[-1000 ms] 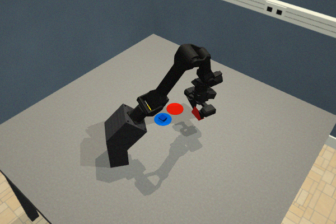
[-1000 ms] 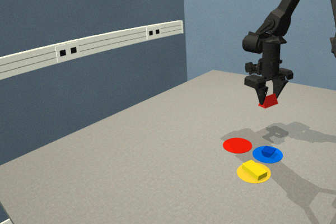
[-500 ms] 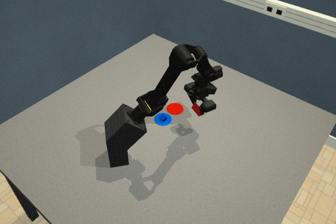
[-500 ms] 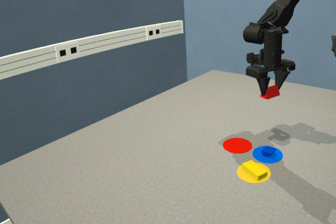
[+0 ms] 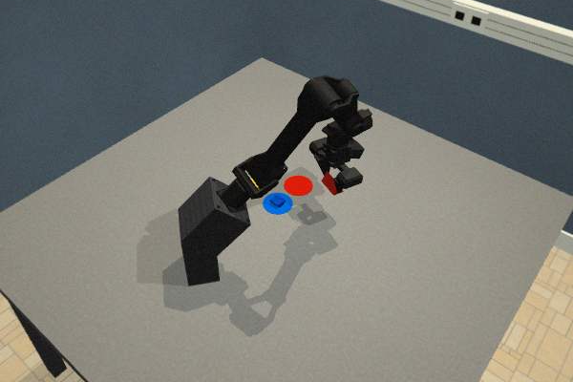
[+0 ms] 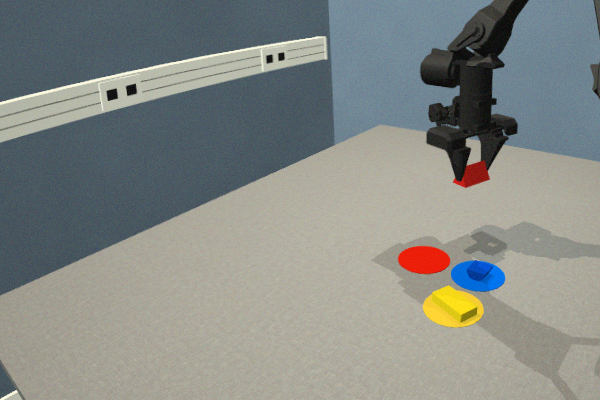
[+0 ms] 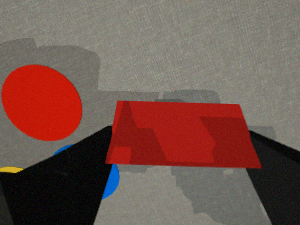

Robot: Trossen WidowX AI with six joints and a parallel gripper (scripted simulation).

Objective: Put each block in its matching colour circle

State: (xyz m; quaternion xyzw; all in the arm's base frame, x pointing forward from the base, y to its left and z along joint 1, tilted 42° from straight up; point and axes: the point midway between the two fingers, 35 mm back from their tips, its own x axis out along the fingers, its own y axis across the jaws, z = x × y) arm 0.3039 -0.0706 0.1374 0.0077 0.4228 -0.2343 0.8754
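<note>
Now: the red circle 140 mm below my hand, 130 mm to the left of it and 40 mm ahead of it. Also, from my hand: red block: 30 mm below; blue block: 150 mm to the left, 140 mm below, 60 mm behind; blue circle: 150 mm to the left, 140 mm below, 60 mm behind.
</note>
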